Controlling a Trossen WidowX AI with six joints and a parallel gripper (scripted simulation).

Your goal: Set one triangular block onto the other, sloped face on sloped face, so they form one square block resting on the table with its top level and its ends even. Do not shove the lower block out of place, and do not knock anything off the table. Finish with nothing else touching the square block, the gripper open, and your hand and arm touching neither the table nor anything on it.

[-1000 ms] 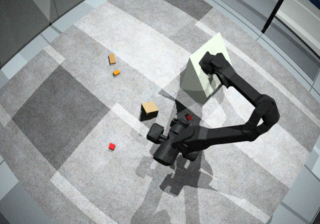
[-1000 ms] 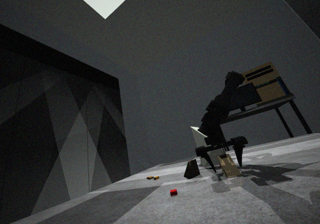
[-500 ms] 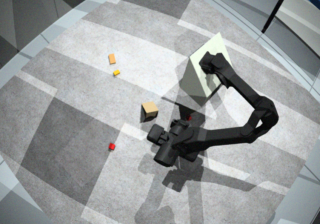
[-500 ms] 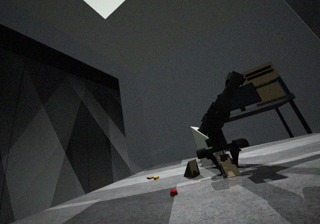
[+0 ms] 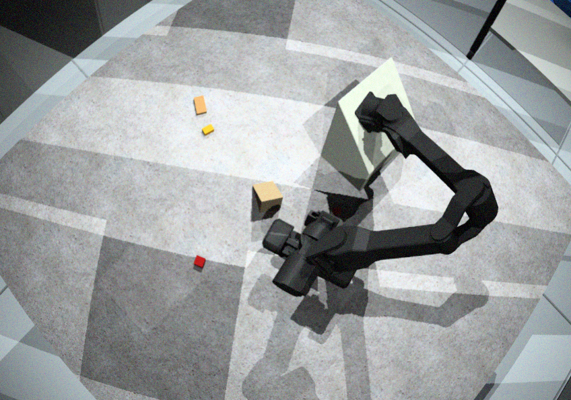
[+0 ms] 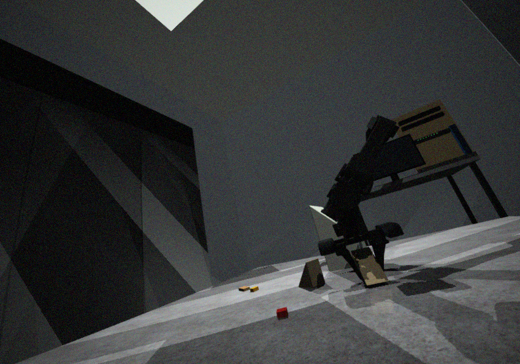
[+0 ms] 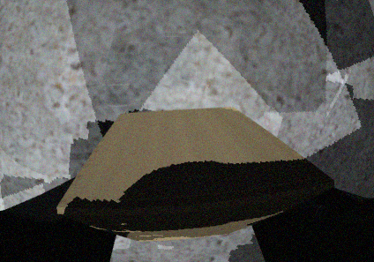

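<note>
Now: the red cube 14 cm behind my gripper tip and 2 cm to the right of it. From my gripper tip the other things lie so: yellow block (36 cm to the right, 12 cm behind, 1 cm below).
</note>
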